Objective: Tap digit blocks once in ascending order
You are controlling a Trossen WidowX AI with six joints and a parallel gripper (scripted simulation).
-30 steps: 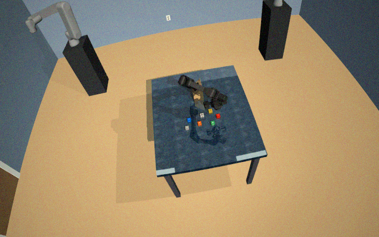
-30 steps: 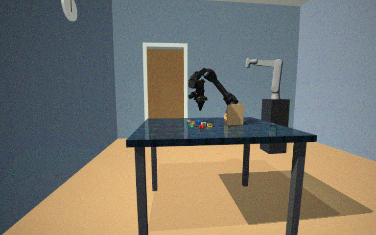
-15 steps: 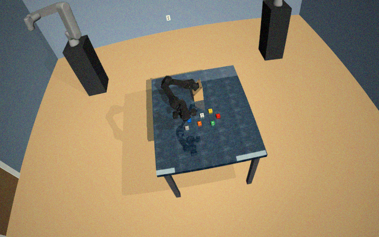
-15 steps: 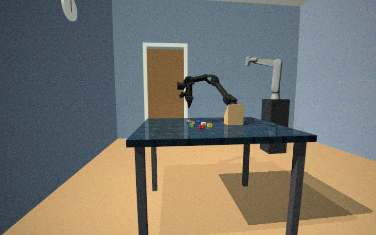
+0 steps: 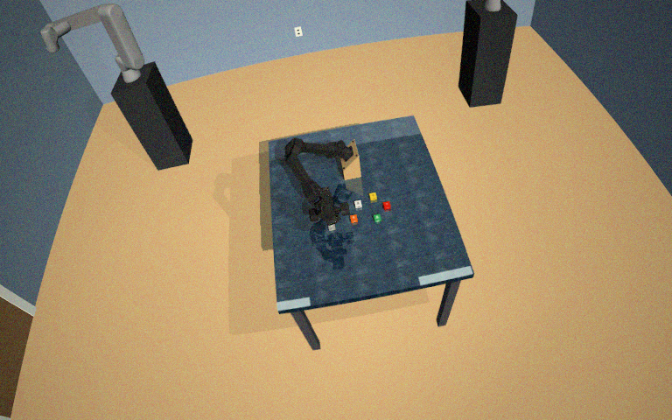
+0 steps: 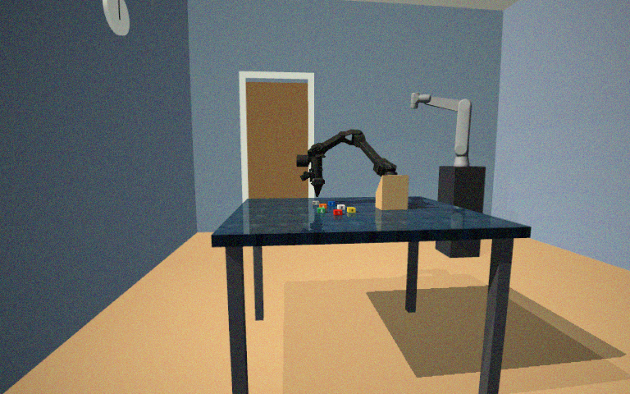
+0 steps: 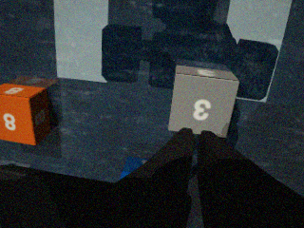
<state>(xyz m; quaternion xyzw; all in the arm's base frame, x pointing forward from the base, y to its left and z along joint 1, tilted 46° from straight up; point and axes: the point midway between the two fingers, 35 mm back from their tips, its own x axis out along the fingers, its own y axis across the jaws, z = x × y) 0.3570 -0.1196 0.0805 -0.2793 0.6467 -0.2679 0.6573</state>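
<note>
The grey block is 3 cm below my gripper tip and 1 cm ahead of it. The rest, counted from my gripper tip: orange block (11 cm to the left, 3 cm below, 2 cm behind); white block (14 cm to the left, 10 cm behind, 3 cm below); blue block (8 cm behind, 3 cm below, 2 cm to the left).
</note>
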